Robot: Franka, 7 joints.
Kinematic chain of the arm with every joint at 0, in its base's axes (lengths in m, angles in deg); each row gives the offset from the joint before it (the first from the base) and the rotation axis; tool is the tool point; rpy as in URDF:
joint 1: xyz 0 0 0.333 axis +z
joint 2: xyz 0 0 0 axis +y
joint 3: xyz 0 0 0.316 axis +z
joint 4: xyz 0.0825 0 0 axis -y
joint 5: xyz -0.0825 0 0.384 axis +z
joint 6: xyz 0 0 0 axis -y
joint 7: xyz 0.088 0 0 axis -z
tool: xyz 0 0 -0.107 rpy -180 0 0
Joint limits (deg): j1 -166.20..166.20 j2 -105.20..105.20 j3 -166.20..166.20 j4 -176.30..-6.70 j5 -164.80..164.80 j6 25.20..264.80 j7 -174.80..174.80
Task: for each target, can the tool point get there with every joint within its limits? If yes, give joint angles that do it. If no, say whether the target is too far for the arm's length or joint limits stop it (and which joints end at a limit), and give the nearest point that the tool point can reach.
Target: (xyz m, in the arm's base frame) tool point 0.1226 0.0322 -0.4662
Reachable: no: joint limits stop it (at a limit: joint 2) | nearest point 0.1513 0.0397 -0.3454 | short by 0.124 m
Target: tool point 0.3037 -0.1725 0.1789
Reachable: yes | joints -99.37 -84.34 118.53 -161.16 46.92 159.15 -80.25
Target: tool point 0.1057 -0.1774 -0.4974
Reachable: no: joint limits stop it (at a limit: joint 2) | nearest point 0.1139 -0.1912 -0.3573 | short by 0.141 m
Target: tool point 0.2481 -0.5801 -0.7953
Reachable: no: too far | nearest point 0.1822 -0.4259 -0.3294 | short by 0.495 m
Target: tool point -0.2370 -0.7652 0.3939
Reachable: yes | joints -94.76 66.97 -44.20 -26.42 30.23 94.23 -140.96
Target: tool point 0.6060 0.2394 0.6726
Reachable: yes | joints 56.32 56.80 -110.15 -49.73 85.74 59.82 41.84
